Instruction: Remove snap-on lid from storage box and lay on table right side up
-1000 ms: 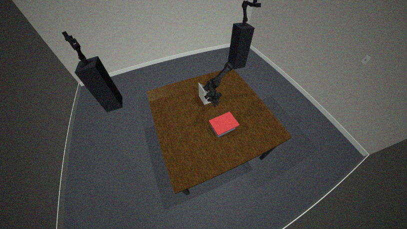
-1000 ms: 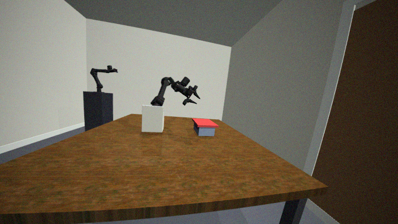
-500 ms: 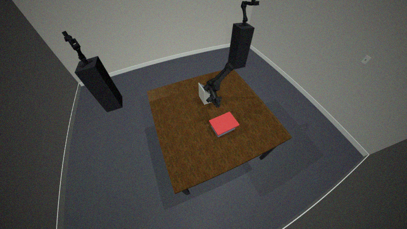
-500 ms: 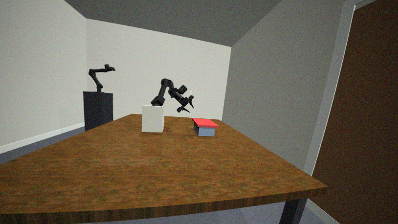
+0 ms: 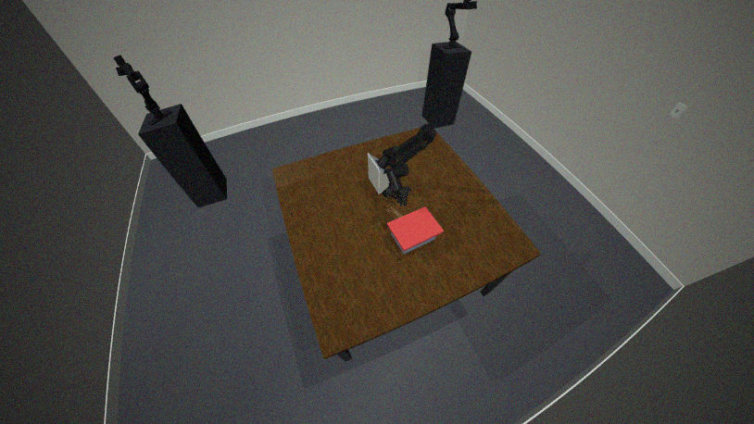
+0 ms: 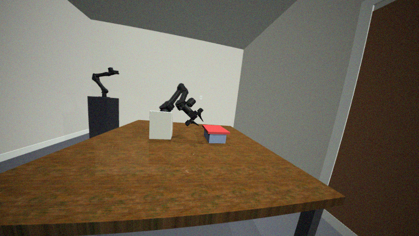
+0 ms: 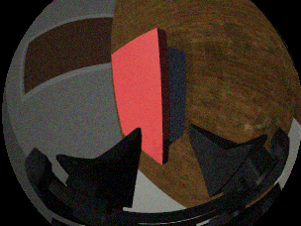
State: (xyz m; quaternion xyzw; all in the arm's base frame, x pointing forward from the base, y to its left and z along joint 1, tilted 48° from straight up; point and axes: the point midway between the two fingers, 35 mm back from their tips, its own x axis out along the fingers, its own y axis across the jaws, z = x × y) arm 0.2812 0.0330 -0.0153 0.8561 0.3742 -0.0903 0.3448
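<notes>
Now: gripper tip 13 cm short of the lid, 1 cm to the right of it and 4 cm above it. From my gripper tip the other things lie so: storage box (13 cm ahead, 1 cm to the left, 9 cm below).
</notes>
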